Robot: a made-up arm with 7 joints.
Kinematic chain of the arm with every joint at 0, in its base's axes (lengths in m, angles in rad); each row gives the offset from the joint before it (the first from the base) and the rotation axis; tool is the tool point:
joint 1: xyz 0 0 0.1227 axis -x
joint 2: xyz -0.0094 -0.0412 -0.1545 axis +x
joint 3: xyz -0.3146 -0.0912 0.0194 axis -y
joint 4: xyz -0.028 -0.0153 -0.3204 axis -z
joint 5: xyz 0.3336 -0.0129 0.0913 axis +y
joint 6: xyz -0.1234 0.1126 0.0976 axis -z
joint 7: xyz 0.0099 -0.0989 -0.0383 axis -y
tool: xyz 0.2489 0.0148 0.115
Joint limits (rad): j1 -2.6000..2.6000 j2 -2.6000..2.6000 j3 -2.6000..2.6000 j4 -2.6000..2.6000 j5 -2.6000..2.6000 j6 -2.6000..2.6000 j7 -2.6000..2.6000
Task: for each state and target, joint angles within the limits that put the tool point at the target. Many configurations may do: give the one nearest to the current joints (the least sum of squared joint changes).
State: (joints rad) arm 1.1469 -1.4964 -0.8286 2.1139 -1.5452 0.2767 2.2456
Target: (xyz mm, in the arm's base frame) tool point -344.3 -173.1 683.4
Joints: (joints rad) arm 1.1818 -1.5250 -0.1788 1.9754 -1.3694 0.5442 2.2057
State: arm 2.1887 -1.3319 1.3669 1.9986 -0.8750 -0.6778 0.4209
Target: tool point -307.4 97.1 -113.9
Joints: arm 2.3475 -1.6097 1.4100 1.8386 -0.7519 -0.8283 0.2416
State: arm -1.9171 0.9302 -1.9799 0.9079 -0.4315 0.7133 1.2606
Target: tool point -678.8 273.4 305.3
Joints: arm -1.9243 0.7494 -1.4080 1.2869 -1.1111 0.9564 1.9334
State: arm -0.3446 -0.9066 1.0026 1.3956 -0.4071 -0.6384 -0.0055
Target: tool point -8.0 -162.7 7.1
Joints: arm -0.8120 -0.5149 0.3329 1.1176 -0.7879 -0.9714 0.0488
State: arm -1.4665 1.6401 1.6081 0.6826 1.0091 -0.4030 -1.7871
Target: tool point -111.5 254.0 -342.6
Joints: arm -1.3655 1.6308 2.1294 0.6751 0.9261 -0.4838 -1.5351
